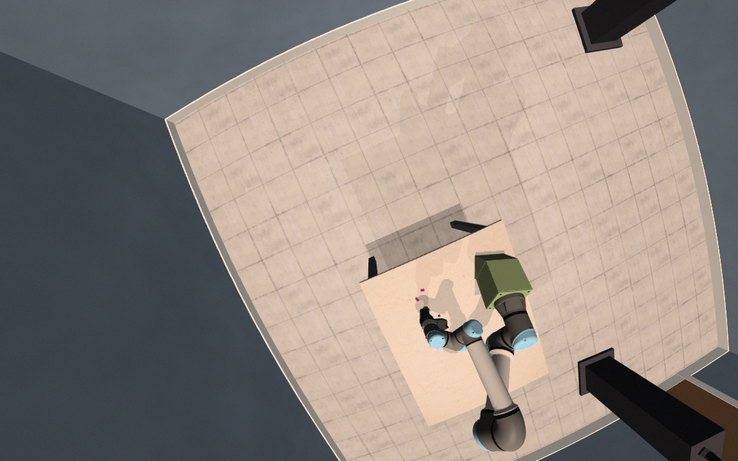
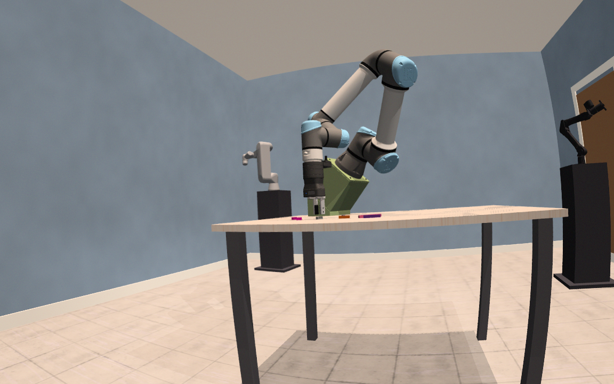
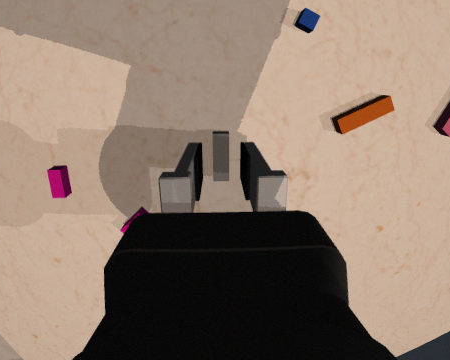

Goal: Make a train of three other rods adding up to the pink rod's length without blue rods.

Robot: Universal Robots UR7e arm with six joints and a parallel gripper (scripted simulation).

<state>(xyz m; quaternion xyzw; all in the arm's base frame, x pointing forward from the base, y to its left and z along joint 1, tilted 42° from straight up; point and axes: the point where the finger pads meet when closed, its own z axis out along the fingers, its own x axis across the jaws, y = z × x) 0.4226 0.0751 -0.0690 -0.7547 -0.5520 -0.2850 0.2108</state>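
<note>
The grey rod is 3 cm below my hand. Round my hand: orange rod (10 cm to the left, 3 cm below); small blue rod (7 cm to the left, 7 cm behind, 3 cm below); pink rod (19 cm to the left, 3 cm below, 1 cm behind).
</note>
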